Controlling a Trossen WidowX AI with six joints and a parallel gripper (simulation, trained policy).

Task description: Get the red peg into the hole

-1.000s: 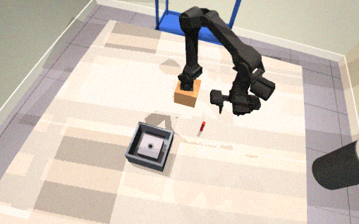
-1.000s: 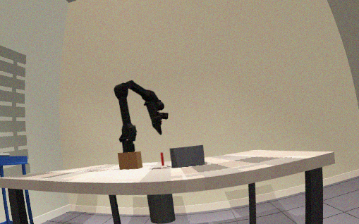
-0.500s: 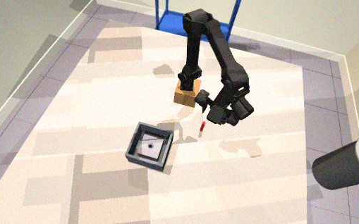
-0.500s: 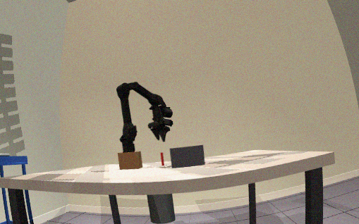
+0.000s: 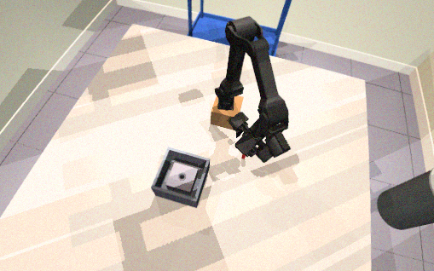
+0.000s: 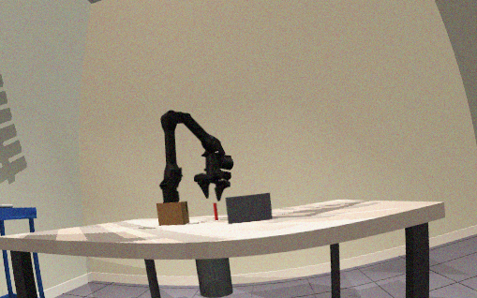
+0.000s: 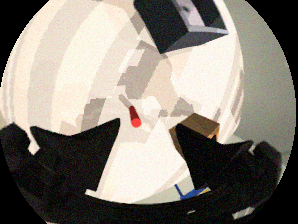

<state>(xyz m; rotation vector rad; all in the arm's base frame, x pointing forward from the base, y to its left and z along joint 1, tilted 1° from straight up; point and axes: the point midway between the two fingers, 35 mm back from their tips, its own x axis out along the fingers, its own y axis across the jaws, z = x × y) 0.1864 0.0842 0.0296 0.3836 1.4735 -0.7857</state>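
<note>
Right now the red peg is 10 mm ahead of my gripper tip, 10 mm to the left of it and 60 mm below it. The rest, counted from my gripper tip: plate: 130 mm ahead, 210 mm to the right, 50 mm below; then grey box: 130 mm ahead, 210 mm to the right, 70 mm below.
</note>
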